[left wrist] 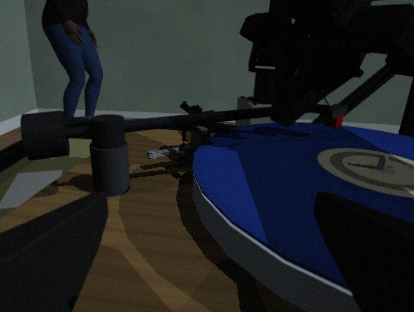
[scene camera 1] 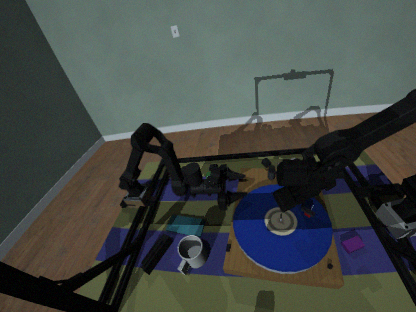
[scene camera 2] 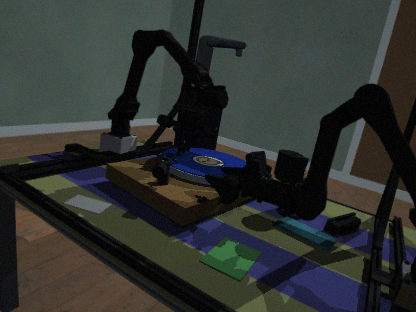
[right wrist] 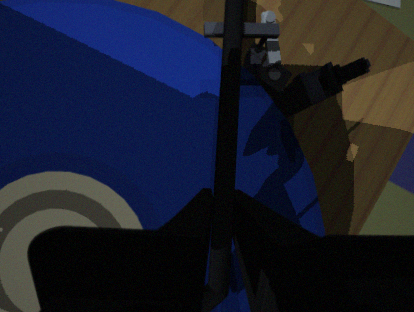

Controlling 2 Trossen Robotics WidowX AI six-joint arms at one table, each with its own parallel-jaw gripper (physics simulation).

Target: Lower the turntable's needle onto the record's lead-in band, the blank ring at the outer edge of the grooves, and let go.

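Frame: origin at the left arm's base, x back, y left, z down, level; millimetres.
Seen in the pictures: left gripper, fingertip midpoint: (left wrist: pixel 213 202) (scene camera 1: pixel 246 184) (scene camera 2: pixel 213 172); right gripper, fingertip midpoint: (left wrist: pixel 278 123) (scene camera 1: pixel 295 197) (scene camera 2: pixel 180 153) (right wrist: pixel 220 197); left arm's base, link origin: (scene camera 1: pixel 136 191); right arm's base, link origin: (left wrist: pixel 266 101) (scene camera 1: pixel 406 212) (scene camera 2: pixel 119 134).
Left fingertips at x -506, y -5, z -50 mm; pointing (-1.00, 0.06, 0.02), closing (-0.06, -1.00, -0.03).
Pixels of each thing's top centre, then the offset from my left fingertips to it. "spot": a spot on its surface instead.
- blue record, top centre: (right wrist: pixel 55 265) (left wrist: pixel 380 168) (scene camera 2: pixel 208 160) (scene camera 1: pixel 280 220) dx -106, dy -136, dz +22 mm
- black tonearm, top centre: (right wrist: pixel 238 43) (left wrist: pixel 222 95) (scene camera 2: pixel 176 149) (scene camera 1: pixel 285 179) dx -137, dy -6, dz -23 mm
- tonearm pivot, surface spot: (left wrist: pixel 109 155) spot: dx -87, dy +73, dz +16 mm
- grey mug, surface spot: (scene camera 1: pixel 192 251) spot: dx +190, dy -217, dz +107 mm
- teal slab, top centre: (scene camera 2: pixel 305 230) (scene camera 1: pixel 185 224) dx +242, dy -115, dz +107 mm
- black block, top centre: (scene camera 2: pixel 347 218) (scene camera 1: pixel 153 250) dx +323, dy -240, dz +78 mm
- magenta block, top centre: (scene camera 1: pixel 353 243) dx -339, dy -182, dz +100 mm
- green square, surface spot: (scene camera 2: pixel 231 257) spot: dx +157, dy +136, dz +112 mm
- pale card, top centre: (left wrist: pixel 34 186) (scene camera 2: pixel 88 203) dx -211, dy +222, dz +113 mm
The blue record (scene camera 1: pixel 260 245) (scene camera 2: pixel 225 161) (left wrist: pixel 220 162) (right wrist: pixel 125 110) lies on the wooden turntable (scene camera 1: pixel 310 280) (scene camera 2: pixel 145 185) (left wrist: pixel 145 225). The black tonearm (left wrist: pixel 165 121) (right wrist: pixel 230 100) reaches over the record, with its red-marked head (scene camera 1: pixel 307 214) (left wrist: pixel 334 121) low above the surface. Whether the needle touches, and on which band, cannot be told. My right gripper (scene camera 2: pixel 184 147) (left wrist: pixel 278 123) (right wrist: pixel 220 197) is shut on the tonearm's tube near the head. My left gripper (scene camera 1: pixel 243 187) (scene camera 2: pixel 217 186) (left wrist: pixel 213 202) is open and empty beside the record, near the tonearm pivot (left wrist: pixel 109 155).
A grey mug (scene camera 1: pixel 192 251), a teal slab (scene camera 1: pixel 186 225) (scene camera 2: pixel 305 231) and a black block (scene camera 1: pixel 157 254) (scene camera 2: pixel 342 223) are left of the turntable in scene camera 1. A magenta block (scene camera 1: pixel 353 243) lies right. A green square (scene camera 2: pixel 231 257) and pale card (scene camera 2: pixel 88 204) lie on the striped mat.
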